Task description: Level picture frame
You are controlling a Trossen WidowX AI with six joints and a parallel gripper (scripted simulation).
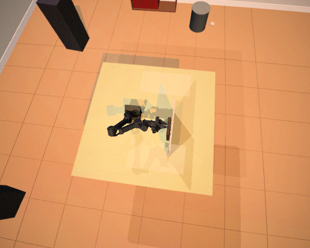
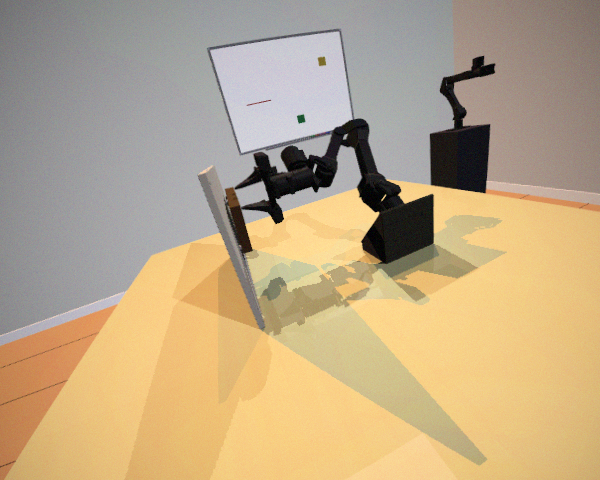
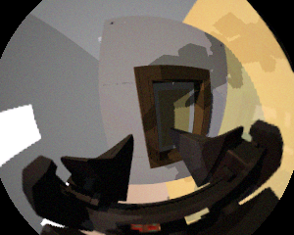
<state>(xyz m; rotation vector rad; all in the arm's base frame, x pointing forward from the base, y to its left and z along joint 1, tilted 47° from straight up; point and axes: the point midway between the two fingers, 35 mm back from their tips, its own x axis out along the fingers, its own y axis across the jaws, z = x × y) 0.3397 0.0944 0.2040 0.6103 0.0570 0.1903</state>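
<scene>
My gripper tip is 50 mm above the brown picture frame, 30 mm short of it and 10 mm to the left of it. From my gripper tip the other things lie so: upright wall panel 60 mm below, 40 mm ahead, 10 mm to the left.
</scene>
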